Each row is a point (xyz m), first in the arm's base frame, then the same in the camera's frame.
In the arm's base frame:
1: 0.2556 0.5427 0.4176
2: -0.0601 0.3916 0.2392
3: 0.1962 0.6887 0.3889
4: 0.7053 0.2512 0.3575
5: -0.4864 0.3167 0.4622
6: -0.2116 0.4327 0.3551
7: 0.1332 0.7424 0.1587
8: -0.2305 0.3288 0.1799
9: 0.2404 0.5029 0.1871
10: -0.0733 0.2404 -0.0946
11: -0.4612 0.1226 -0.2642
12: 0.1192 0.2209 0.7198
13: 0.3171 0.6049 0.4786
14: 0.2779 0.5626 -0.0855
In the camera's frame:
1: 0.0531 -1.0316 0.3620
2: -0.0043 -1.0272 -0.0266
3: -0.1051 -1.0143 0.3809
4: 0.5223 -0.8175 0.5195
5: -0.1287 -1.4202 -0.2858
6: -0.1010 -1.1915 -0.0681
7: -0.2140 -0.8297 0.2631
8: -0.0462 -1.0556 -0.2108
9: 0.0479 -0.8370 0.2313
10: 0.0720 -0.7528 -0.2575
11: -0.0494 -0.7836 -0.6788
12: 0.2973 -1.3990 0.2245
13: 0.0400 -1.0520 0.4658
14: -0.0205 -0.5702 0.1730

